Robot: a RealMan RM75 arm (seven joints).
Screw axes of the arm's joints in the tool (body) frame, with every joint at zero. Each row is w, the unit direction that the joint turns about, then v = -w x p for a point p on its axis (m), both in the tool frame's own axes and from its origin. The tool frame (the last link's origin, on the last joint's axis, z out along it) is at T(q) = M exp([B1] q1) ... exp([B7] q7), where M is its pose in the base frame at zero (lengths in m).
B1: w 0 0 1 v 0 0 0
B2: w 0 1 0 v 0.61 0 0
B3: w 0 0 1 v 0 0 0
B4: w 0 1 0 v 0.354 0 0
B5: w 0 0 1 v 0 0 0
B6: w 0 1 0 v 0.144 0 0
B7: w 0 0 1 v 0 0 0
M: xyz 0 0 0.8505 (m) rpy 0 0 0 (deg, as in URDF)
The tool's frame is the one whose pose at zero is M.
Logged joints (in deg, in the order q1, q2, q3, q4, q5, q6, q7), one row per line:
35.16 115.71 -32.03 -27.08 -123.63 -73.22 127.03
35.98 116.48 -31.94 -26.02 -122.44 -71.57 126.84
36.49 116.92 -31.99 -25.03 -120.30 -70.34 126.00
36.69 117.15 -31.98 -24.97 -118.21 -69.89 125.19
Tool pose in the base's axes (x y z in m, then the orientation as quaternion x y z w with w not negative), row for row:
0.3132 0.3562 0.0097 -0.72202 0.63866 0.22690 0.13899
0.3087 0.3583 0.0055 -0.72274 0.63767 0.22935 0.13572
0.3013 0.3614 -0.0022 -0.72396 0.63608 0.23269 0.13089
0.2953 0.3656 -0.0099 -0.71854 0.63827 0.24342 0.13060
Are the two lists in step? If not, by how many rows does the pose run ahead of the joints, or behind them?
The pose runs 2 rows behind the joints: the pose in row i belongs to the joints in row i - 2.
